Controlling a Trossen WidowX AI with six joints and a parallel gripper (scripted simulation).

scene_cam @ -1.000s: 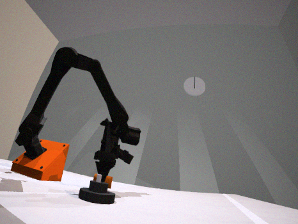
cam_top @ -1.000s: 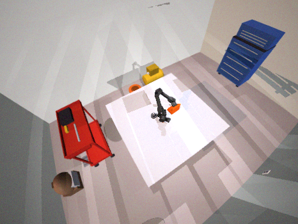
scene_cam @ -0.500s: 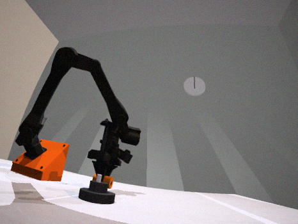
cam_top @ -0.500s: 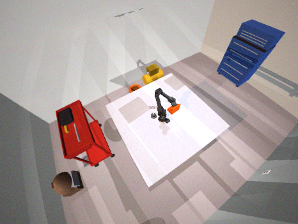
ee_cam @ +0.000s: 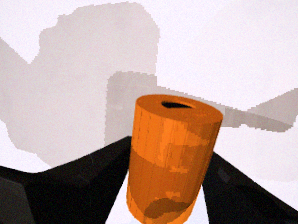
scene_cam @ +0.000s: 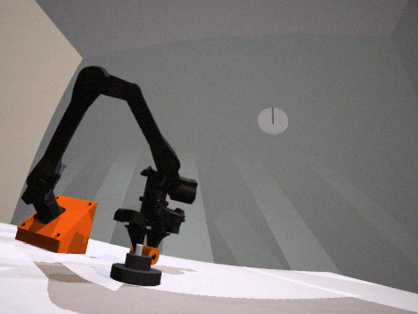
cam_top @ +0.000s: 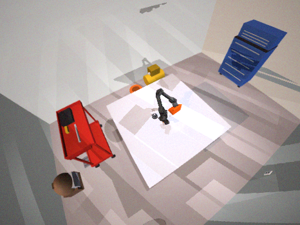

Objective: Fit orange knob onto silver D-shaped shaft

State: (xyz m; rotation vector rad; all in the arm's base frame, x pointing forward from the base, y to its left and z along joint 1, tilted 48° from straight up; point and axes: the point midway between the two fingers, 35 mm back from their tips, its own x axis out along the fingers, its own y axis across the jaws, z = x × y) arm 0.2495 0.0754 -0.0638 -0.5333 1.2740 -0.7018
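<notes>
The orange knob lies 10 mm behind my gripper tip and 10 mm above it. The rest, counted from my gripper tip: round black pedestal (70 mm ahead, 140 mm to the right, 10 mm above).
</notes>
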